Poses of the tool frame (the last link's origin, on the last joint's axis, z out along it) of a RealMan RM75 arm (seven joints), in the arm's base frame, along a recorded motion.
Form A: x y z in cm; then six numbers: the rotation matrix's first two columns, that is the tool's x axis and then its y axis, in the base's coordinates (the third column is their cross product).
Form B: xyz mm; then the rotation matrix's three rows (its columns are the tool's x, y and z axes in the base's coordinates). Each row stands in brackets. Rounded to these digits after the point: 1 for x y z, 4 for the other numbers.
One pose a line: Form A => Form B
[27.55, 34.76, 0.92, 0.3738, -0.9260, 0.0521, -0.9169, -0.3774, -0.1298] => [275.5, 347.6, 9.2], [[0.3738, -0.9169, 0.1399], [-0.9260, -0.3774, 0.0007], [0.0521, -0.1298, -0.9901]]
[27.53, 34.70, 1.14, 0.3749, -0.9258, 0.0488, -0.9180, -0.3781, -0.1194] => [275.3, 347.0, 11.4], [[0.3749, -0.9180, 0.1290], [-0.9258, -0.3781, 0.0000], [0.0488, -0.1194, -0.9916]]
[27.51, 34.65, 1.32, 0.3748, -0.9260, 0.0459, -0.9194, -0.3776, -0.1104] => [275.1, 346.5, 13.2], [[0.3748, -0.9194, 0.1196], [-0.9260, -0.3776, -0.0008], [0.0459, -0.1104, -0.9929]]
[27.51, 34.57, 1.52, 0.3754, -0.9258, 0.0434, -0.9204, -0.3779, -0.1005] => [275.1, 345.7, 15.2], [[0.3754, -0.9204, 0.1094], [-0.9258, -0.3779, -0.0022], [0.0434, -0.1005, -0.9940]]
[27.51, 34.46, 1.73, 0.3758, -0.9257, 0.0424, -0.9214, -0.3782, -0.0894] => [275.1, 344.6, 17.3], [[0.3758, -0.9214, 0.0988], [-0.9257, -0.3782, -0.0055], [0.0424, -0.0894, -0.9951]]
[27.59, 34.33, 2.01, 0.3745, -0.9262, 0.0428, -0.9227, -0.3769, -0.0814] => [275.9, 343.3, 20.1], [[0.3745, -0.9227, 0.0915], [-0.9262, -0.3769, -0.0090], [0.0428, -0.0814, -0.9958]]
